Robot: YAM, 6 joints.
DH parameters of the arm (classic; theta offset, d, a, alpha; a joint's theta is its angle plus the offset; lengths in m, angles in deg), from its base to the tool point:
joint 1: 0 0.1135 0.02 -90
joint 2: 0 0 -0.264 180
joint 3: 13.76 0 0.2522 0
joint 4: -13.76 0 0.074 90
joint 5: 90 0 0 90
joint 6: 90 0.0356 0 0
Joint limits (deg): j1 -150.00..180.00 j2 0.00..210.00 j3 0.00..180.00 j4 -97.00..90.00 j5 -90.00..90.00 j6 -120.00..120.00
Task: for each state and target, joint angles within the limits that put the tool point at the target. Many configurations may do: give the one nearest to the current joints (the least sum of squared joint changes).
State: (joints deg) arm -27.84 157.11 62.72 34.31 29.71 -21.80
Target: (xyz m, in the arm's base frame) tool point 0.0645 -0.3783 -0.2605
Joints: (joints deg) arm -77.78 188.01 94.81 35.17 28.60 -21.80
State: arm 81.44 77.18 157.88 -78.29 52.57 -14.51
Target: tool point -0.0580 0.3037 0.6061
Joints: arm 105.34 109.66 162.48 -45.59 43.24 -14.51
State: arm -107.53 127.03 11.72 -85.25 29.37 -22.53
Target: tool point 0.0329 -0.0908 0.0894
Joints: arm -64.63 123.69 28.59 -87.84 14.95 -22.53
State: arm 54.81 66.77 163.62 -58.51 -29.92 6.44
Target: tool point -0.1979 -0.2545 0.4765
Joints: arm 55.35 32.86 161.79 -89.20 -30.52 6.44
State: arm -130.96 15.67 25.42 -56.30 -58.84 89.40
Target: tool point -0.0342 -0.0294 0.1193
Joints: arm -150.00 15.58 10.81 -69.46 -13.58 89.40
